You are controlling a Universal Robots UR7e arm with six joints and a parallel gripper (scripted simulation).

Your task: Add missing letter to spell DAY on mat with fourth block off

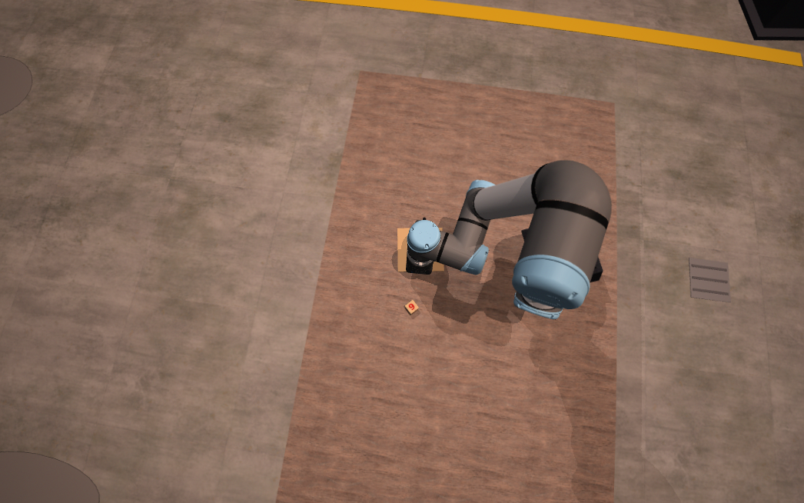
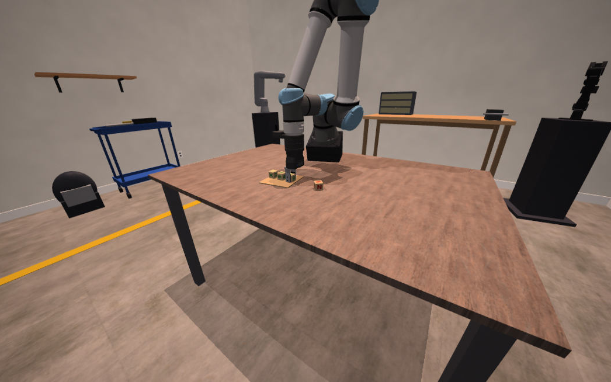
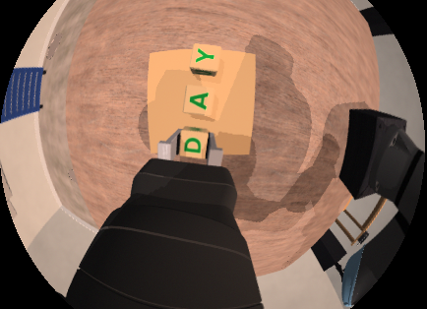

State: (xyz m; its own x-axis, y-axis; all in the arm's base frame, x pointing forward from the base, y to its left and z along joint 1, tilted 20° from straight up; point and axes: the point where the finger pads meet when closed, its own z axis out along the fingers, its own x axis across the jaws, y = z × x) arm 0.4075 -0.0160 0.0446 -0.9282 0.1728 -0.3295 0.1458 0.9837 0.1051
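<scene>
The D block is right at my hand. Round my hand: mat (10 mm behind, 50 mm to the right, 20 mm below).
</scene>
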